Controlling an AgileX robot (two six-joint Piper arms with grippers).
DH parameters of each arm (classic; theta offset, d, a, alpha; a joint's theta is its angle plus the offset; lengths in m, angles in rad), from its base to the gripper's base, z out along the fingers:
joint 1: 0 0.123 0 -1.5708
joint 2: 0.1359 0 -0.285 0
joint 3: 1.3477 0 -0.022 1.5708
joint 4: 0 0.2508 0 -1.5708
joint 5: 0 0 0.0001 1.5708
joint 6: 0 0.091 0 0
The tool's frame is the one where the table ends.
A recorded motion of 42 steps. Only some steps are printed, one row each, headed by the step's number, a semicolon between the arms.
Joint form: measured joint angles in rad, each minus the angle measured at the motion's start. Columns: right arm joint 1, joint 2, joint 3, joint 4, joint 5, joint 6; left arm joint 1, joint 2, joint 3, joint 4, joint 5, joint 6.
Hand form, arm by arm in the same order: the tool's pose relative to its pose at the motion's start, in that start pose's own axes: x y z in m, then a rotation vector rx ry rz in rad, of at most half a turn. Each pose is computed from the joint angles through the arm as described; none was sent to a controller.
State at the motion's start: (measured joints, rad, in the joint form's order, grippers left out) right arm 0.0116 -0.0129 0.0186 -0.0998 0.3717 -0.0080; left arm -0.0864 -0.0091 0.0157 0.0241 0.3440 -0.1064
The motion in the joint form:
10: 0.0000 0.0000 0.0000 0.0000 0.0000 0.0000; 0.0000 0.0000 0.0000 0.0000 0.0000 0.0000
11: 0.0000 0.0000 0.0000 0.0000 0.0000 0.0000; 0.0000 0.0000 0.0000 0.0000 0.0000 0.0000
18: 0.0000 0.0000 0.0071 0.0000 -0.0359 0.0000; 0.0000 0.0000 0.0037 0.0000 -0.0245 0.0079
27: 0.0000 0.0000 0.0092 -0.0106 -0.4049 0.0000; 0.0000 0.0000 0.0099 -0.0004 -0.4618 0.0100
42: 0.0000 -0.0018 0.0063 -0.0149 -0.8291 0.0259; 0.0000 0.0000 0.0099 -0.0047 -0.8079 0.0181
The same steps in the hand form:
10: 0.0000 0.0000 0.0000 0.0000 0.0000 0.0000; 0.0000 0.0000 0.0000 0.0000 0.0000 0.0000
11: 0.0000 0.0000 0.0000 0.0000 0.0000 0.0000; 0.0000 0.0000 0.0000 0.0000 0.0000 0.0000
18: -0.0010 0.0002 0.0007 -0.0004 -0.0288 -0.0002; -0.0010 -0.0001 0.0004 0.0022 -0.0207 0.0079
27: -0.0330 0.0001 -0.0060 0.0040 -0.3957 -0.0107; -0.0373 -0.0041 -0.0081 0.0460 -0.4496 0.0095
42: -0.0653 0.0003 -0.0286 -0.0052 -0.8246 0.0091; -0.0626 -0.0066 -0.0264 0.0775 -0.7942 0.0123

